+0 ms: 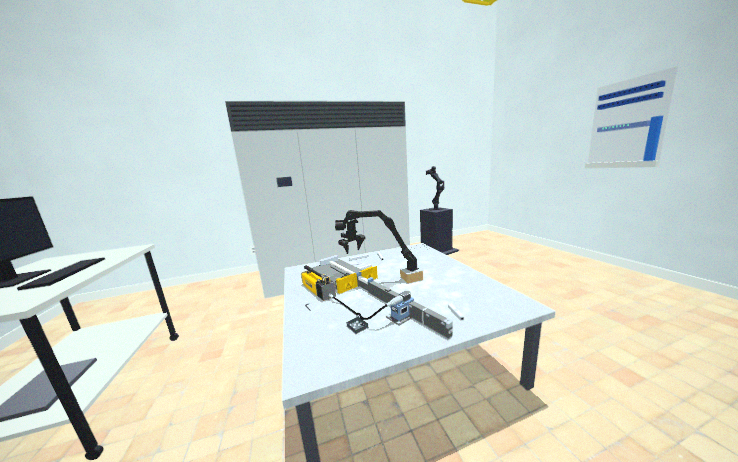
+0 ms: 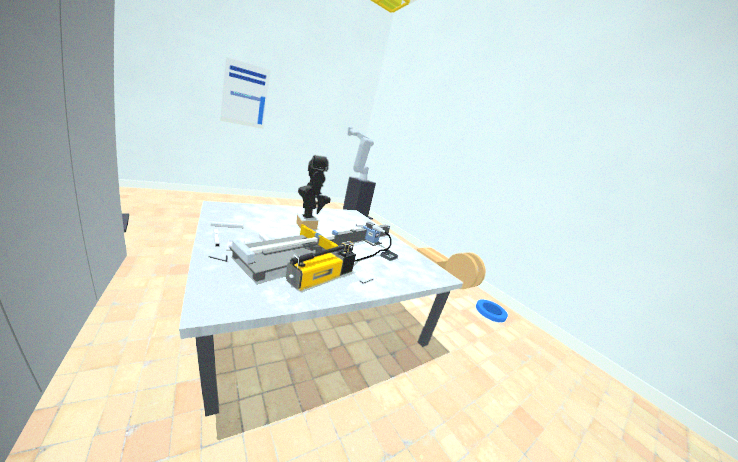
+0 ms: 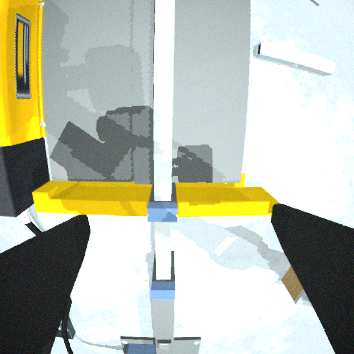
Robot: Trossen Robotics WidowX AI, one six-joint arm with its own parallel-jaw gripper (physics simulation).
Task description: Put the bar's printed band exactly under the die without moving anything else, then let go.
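Frame: origin at the arm's base, x right, y ahead, z up, level; millimetres.
Where they show: gripper, fingertip midpoint: (image 1: pixel 353 251) (image 2: pixel 310 211) (image 3: pixel 180 219); arm's base at its link origin: (image 1: pixel 412 268) (image 2: pixel 307 216).
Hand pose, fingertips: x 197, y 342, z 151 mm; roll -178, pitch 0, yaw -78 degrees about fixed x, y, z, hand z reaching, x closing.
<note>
Each offset is from my fingertips to the top centre of the thing. "spot": to the spot under its first point.
A long white bar {spot: dx +113, dy +38, dz -155 mm} (image 1: pixel 343 269) (image 2: pixel 288 246) (image 3: pixel 164 100) lies along a grey bed and passes through the gap between two yellow guard plates. Blue blocks cross its line at the plates and farther along, where a grey beam {spot: dx -335, dy -15, dz -159 mm} (image 1: pixel 383 292) (image 3: pixel 163 320) runs on. A blue device {spot: dx -542, dy +17, dz -156 mm} (image 1: pixel 400 310) (image 2: pixel 372 234) (image 3: pixel 140 348) stands at the beam. The printed band cannot be made out, and I cannot tell which part is the die. My gripper (image 1: pixel 354 249) (image 3: pixel 180 219) is open and empty, high above the bar near the guard plates, its fingers to either side of it.
A yellow unit {spot: dx +20, dy +294, dz -148 mm} (image 1: pixel 312 283) (image 2: pixel 321 271) (image 3: pixel 15 115) with a black end stands beside the bed. A black cable runs past a small dark box {spot: dx -445, dy +213, dz -217 mm} (image 1: pixel 357 325) (image 2: pixel 388 254). A short white piece (image 1: pixel 380 256) (image 3: pixel 297 59) and hex keys lie on the table. A wooden block (image 1: pixel 411 275) carries my arm.
</note>
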